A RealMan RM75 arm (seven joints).
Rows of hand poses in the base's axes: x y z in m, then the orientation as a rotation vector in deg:
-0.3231 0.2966 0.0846 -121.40 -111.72 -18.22
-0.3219 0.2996 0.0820 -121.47 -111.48 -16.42
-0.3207 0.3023 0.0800 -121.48 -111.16 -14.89
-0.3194 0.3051 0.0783 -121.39 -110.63 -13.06
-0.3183 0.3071 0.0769 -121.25 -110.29 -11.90
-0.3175 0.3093 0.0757 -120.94 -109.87 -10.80
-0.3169 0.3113 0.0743 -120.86 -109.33 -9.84
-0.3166 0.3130 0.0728 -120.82 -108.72 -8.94
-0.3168 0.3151 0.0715 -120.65 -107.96 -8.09
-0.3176 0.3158 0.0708 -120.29 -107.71 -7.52
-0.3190 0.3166 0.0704 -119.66 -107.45 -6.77
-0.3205 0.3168 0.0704 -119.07 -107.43 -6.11
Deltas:
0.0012 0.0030 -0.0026 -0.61 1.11 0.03
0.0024 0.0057 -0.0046 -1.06 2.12 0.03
0.0037 0.0085 -0.0063 -1.47 3.43 0.02
0.0048 0.0105 -0.0077 -1.69 4.30 0.05
0.0056 0.0127 -0.0089 -1.76 5.23 0.13
0.0062 0.0147 -0.0103 -1.84 6.06 0.03
0.0065 0.0164 -0.0118 -1.89 6.88 -0.14
0.0063 0.0185 -0.0131 -1.78 7.80 -0.30
0.0055 0.0192 -0.0138 -1.70 8.38 -0.17
0.0041 0.0200 -0.0142 -1.54 9.17 0.12
0.0026 0.0202 -0.0142 -1.49 9.77 0.50

